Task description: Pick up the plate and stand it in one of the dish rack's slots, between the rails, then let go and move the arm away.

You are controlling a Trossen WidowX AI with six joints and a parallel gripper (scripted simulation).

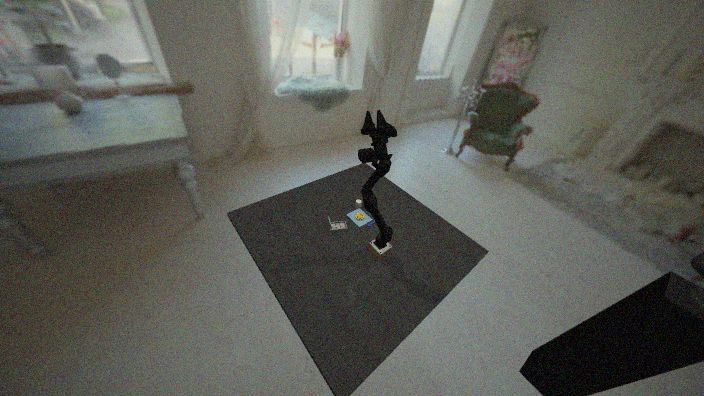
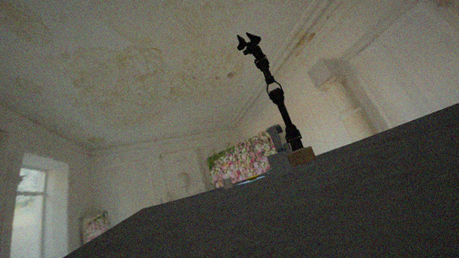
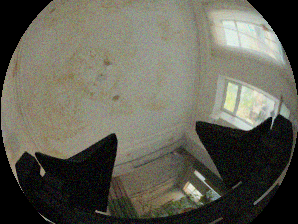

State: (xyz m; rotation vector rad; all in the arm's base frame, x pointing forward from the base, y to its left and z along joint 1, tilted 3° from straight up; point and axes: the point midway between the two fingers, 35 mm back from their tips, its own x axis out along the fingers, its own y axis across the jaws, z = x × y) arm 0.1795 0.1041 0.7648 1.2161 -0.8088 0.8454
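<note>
The yellow plate lies 86 cm below my gripper tip, 19 cm to the right of it and 16 cm ahead of it. From my gripper tip the other things lie so: grey dish rack: 86 cm below, 16 cm ahead; blue spoon: 88 cm below, 23 cm to the right, 6 cm ahead; light blue pad: 88 cm below, 19 cm to the right, 16 cm ahead.
</note>
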